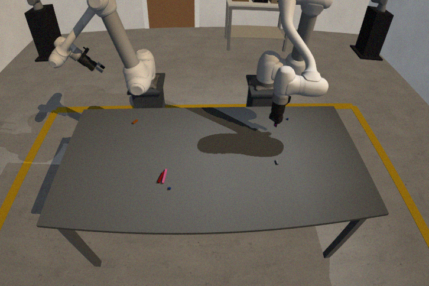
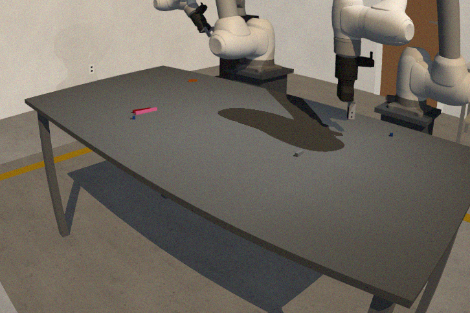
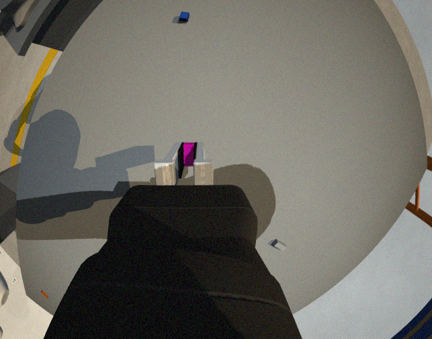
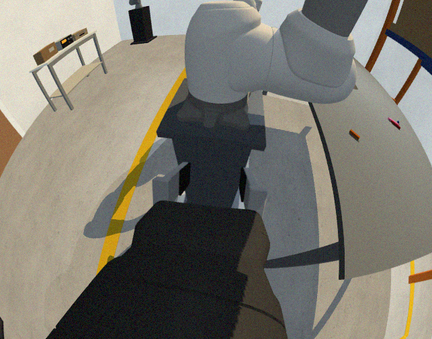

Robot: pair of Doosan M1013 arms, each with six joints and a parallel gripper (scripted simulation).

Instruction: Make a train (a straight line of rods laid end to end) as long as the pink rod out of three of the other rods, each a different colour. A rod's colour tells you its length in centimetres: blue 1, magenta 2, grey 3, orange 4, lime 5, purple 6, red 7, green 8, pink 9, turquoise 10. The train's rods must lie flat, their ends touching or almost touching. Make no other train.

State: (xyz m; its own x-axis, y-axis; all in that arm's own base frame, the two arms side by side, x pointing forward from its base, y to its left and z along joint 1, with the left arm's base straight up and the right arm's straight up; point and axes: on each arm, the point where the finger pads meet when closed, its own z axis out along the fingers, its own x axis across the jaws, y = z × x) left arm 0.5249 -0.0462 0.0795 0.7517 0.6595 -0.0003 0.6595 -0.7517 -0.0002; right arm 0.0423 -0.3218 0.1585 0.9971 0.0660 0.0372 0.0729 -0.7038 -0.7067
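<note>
Now: left hand 240 mm short of the grey rod, 70 mm above it and 20 mm to the left of it. Also, from my left hand: magenta rod (20 mm below); then red rod (650 mm to the right, 350 mm ahead, 70 mm below); then pink rod (630 mm to the right, 340 mm ahead, 70 mm below).
</note>
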